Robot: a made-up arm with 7 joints. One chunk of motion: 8 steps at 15 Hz.
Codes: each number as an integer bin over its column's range. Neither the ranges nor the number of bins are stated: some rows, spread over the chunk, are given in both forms.
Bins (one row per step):
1: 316 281 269 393 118 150
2: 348 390 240 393 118 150
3: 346 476 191 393 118 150
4: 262 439 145 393 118 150
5: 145 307 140 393 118 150
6: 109 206 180 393 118 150
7: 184 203 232 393 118 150
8: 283 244 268 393 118 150
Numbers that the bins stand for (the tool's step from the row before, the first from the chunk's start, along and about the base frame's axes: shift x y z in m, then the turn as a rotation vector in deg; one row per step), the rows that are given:
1: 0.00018 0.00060 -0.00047 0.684 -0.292 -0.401
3: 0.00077 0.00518 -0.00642 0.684 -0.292 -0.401
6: -0.00387 -0.00116 -0.00726 0.684 -0.292 -0.401
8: -0.00046 -0.00027 -0.00055 0.684 -0.292 -0.401
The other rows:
2: 0.00081 0.00316 -0.00268 0.684 -0.292 -0.401
4: -0.00087 0.00431 -0.00993 0.684 -0.292 -0.401
5: -0.00316 0.00121 -0.01032 0.684 -0.292 -0.401
7: -0.00240 -0.00123 -0.00329 0.684 -0.292 -0.401

